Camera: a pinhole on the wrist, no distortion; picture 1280 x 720 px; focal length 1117.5 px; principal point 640.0 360.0 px. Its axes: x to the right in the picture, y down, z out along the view. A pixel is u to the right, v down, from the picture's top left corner.
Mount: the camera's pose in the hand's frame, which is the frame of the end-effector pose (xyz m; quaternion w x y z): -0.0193 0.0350 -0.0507 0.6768 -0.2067 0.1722 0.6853
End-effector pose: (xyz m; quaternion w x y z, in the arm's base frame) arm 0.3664 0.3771 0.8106 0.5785 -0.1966 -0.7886 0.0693
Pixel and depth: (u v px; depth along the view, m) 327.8 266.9 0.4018
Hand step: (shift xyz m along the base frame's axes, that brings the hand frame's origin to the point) -0.2958 0.1734 -0.1681
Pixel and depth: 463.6 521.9 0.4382
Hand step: -0.2629 0.1841 -0.2748
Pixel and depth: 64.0 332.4 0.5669
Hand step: -0.5238 0.1266 -0.2444
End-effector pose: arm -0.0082 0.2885 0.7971 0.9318 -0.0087 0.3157 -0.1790
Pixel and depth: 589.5 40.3 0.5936
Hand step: 0.4774 0.2145 0.2707
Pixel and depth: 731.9 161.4 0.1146
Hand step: 0.0559 0.0935 0.0242
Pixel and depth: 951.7 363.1 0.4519
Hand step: 0.2517 0.3402 0.1933
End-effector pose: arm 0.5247 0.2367 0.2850 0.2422 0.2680 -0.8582 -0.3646
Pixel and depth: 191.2 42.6 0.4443
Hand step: -0.3556 0.2258 -0.1583
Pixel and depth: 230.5 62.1 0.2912
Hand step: -0.2162 0.1563 -0.0765
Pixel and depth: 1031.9 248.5 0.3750
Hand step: -0.2210 0.3033 0.1326
